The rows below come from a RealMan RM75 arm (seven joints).
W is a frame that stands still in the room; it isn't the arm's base.
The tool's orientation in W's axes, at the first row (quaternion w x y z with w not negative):
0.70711 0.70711 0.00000 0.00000
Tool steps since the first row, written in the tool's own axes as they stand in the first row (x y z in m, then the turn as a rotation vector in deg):
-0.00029 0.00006 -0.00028 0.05 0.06 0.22
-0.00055 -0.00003 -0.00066 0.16 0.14 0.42
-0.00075 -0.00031 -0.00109 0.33 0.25 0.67
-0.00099 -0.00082 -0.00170 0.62 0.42 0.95
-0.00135 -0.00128 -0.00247 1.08 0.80 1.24
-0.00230 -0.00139 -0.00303 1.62 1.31 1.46
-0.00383 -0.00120 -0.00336 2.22 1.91 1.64
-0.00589 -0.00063 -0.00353 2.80 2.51 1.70
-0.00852 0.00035 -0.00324 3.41 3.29 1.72
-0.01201 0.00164 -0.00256 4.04 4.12 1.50
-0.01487 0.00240 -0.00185 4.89 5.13 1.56
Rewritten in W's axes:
-0.00029 0.00028 0.00006 0.05 -0.22 0.06
-0.00055 0.00066 -0.00003 0.16 -0.42 0.14
-0.00075 0.00109 -0.00031 0.33 -0.67 0.25
-0.00099 0.00170 -0.00082 0.62 -0.95 0.42
-0.00135 0.00247 -0.00128 1.08 -1.24 0.80
-0.00230 0.00303 -0.00139 1.62 -1.46 1.31
-0.00383 0.00336 -0.00120 2.22 -1.64 1.91
-0.00589 0.00353 -0.00063 2.80 -1.70 2.51
-0.00852 0.00324 0.00035 3.41 -1.72 3.29
-0.01201 0.00256 0.00164 4.04 -1.50 4.12
-0.01487 0.00185 0.00240 4.89 -1.56 5.13

